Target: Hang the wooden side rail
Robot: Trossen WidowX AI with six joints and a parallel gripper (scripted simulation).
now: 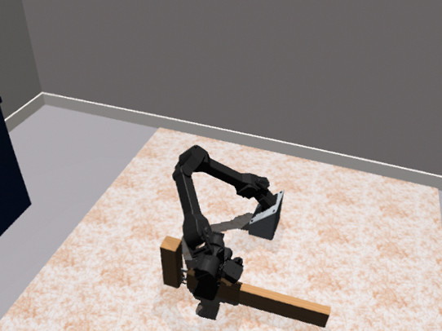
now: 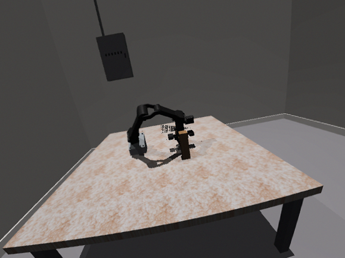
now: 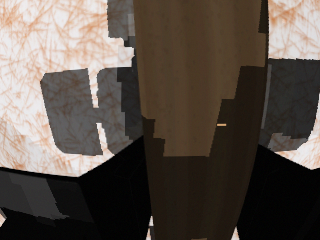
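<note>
Now: gripper tip 10 mm past the headboard post, 130 mm to the left of it and 70 mm below it.
</note>
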